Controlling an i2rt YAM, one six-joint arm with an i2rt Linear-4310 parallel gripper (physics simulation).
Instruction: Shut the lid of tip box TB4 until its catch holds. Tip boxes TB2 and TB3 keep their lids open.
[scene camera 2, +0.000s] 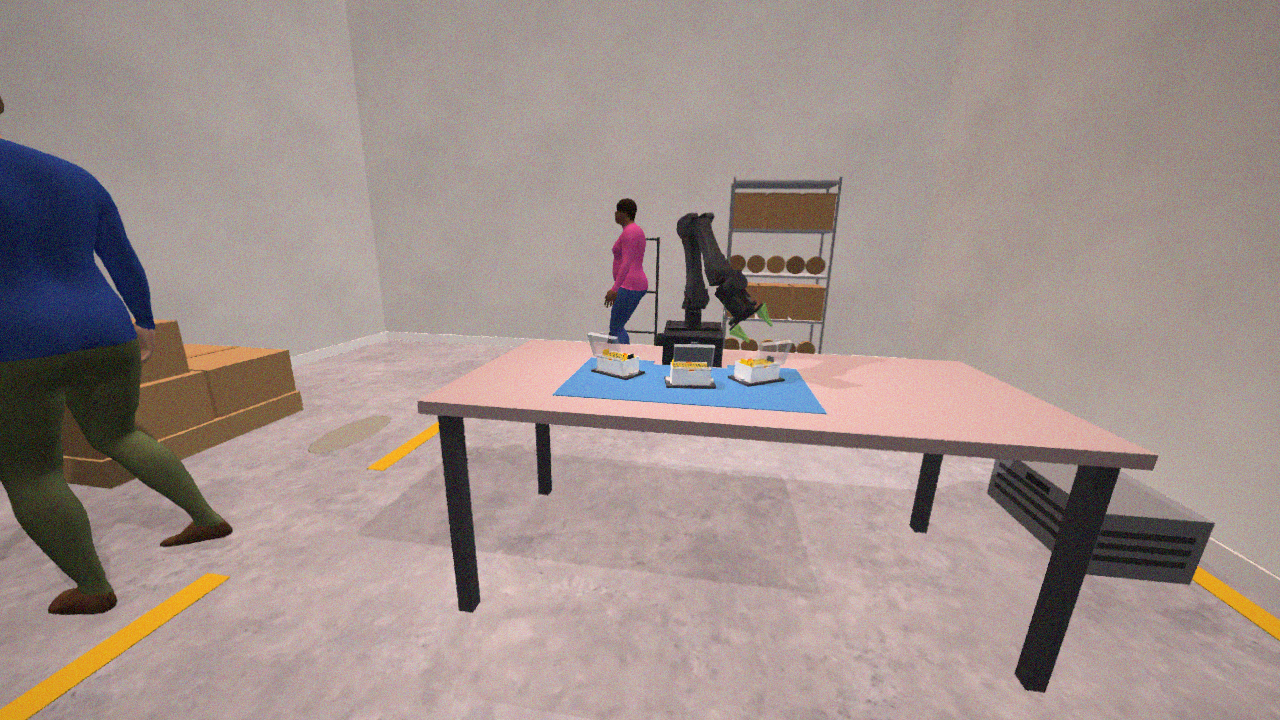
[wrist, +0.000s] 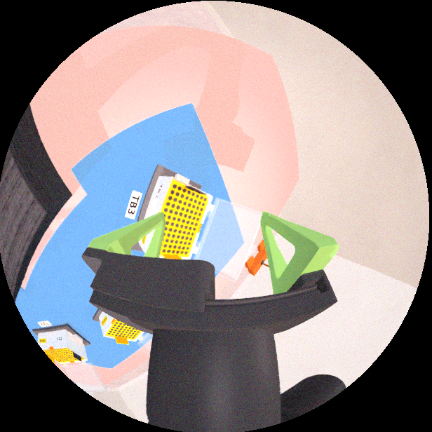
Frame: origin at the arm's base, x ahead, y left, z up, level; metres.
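Where they show: gripper, fingertip midpoint: (scene camera 2: 760, 334); arm's base at its link origin: (scene camera 2: 692, 328).
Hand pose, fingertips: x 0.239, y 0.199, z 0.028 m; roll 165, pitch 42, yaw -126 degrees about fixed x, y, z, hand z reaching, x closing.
Observation:
Things, the pixels of their top centre, and the offset from my fingertips. "spot": a spot on its surface instead. Level surfaces: height alone.
- Tip box TB4 at its top centre: (scene camera 2: 689, 362) dx +0.080, dy -0.244, dz -0.081 m
- TB3 at a spot on its surface: (scene camera 2: 757, 367) spot: dx +0.118, dy -0.035, dz -0.083 m
- TB2 at a spot on its surface: (scene camera 2: 618, 361) spot: dx +0.063, dy -0.475, dz -0.085 m
- blue mat at its surface level: dz -0.147 m
- pink table at its surface level: dz -0.150 m
Tip box TB4 (scene camera 2: 691, 374) (wrist: 122, 330) is the middle white box, with a yellow rack; its clear lid (scene camera 2: 693, 353) stands open. In the wrist view the gripper body partly covers the box. TB3 (scene camera 2: 757, 369) (wrist: 185, 220) is on the right in the scene view, with its clear lid (scene camera 2: 776, 351) (wrist: 225, 225) open. TB2 (scene camera 2: 617, 362) (wrist: 62, 345) is on the left in the scene view, its lid open too; its label is too small to read. My gripper (scene camera 2: 758, 332) (wrist: 212, 216) is open and empty, above and behind TB3, with green fingers apart.
The boxes stand on a blue mat (scene camera 2: 608, 391) (wrist: 150, 145) on a pink table (scene camera 2: 939, 402). An orange object (wrist: 257, 259) shows beyond TB3's lid. A person in blue (scene camera 2: 62, 259) is at the left, and a person in pink (scene camera 2: 630, 259) stands behind the table.

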